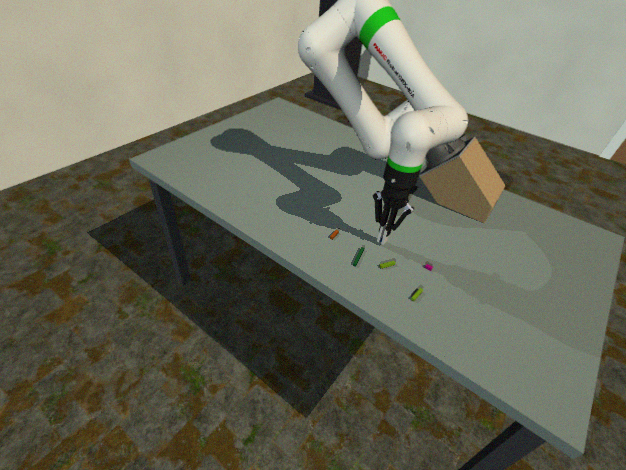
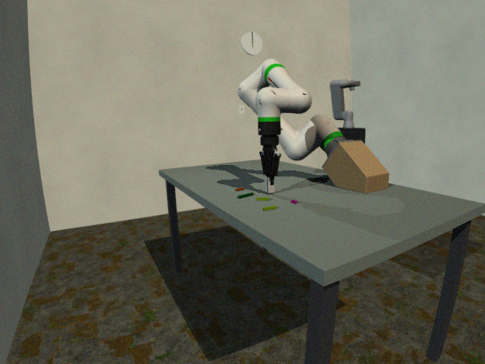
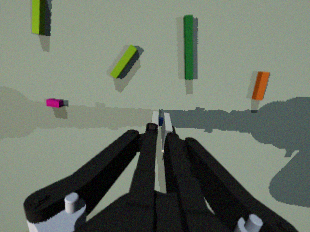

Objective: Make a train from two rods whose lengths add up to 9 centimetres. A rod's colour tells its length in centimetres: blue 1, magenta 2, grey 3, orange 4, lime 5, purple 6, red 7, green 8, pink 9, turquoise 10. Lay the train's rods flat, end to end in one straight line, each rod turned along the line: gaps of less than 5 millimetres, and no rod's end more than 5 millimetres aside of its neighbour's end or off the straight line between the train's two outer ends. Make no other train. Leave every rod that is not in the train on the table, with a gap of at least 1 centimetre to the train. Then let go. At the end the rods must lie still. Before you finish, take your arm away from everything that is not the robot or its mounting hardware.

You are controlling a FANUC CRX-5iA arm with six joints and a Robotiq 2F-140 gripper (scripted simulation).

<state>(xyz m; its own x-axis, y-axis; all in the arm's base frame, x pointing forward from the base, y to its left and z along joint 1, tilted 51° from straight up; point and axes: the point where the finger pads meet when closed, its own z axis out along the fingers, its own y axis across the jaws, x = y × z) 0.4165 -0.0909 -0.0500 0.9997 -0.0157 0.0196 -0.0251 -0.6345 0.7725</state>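
The green rod lies 100 mm ahead of my hand, 30 mm to the right of it and 40 mm below it. The rest, counted from my hand: orange rod (70 mm ahead, 140 mm to the right, 40 mm below); magenta rod (10 mm ahead, 170 mm to the left, 40 mm below); blue rod (30 mm below).
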